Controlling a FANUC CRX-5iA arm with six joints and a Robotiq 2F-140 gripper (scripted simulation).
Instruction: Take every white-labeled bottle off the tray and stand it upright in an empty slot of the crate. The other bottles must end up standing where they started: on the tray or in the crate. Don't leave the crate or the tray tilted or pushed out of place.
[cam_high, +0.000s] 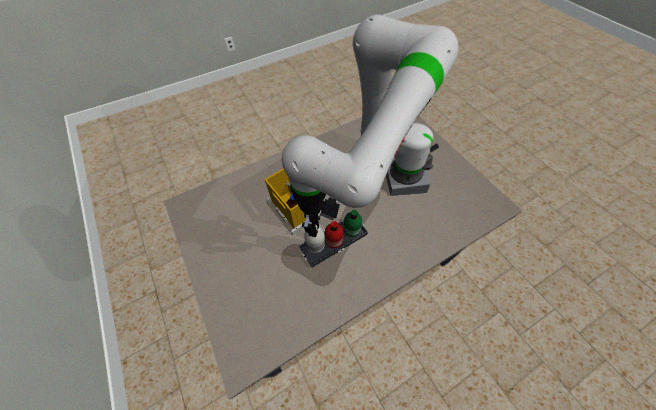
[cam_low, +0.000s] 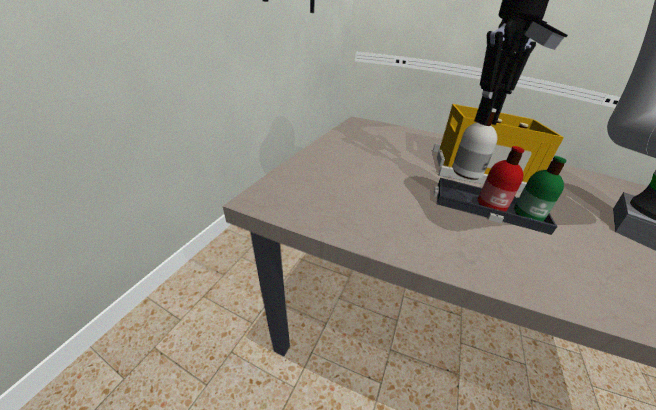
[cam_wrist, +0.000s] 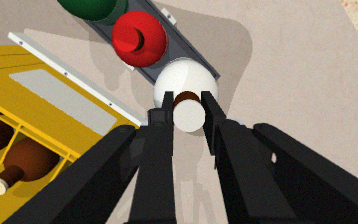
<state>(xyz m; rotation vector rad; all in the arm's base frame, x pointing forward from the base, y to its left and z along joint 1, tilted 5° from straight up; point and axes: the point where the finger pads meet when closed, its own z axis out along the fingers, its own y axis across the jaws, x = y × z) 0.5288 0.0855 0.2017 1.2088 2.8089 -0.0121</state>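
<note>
My hand is 80 mm above the white bottle. From my hand the other things lie so: green bottle (180 mm behind, 150 mm below); then dark tray (90 mm behind, 220 mm below); then red bottle (90 mm behind, 150 mm below).
</note>
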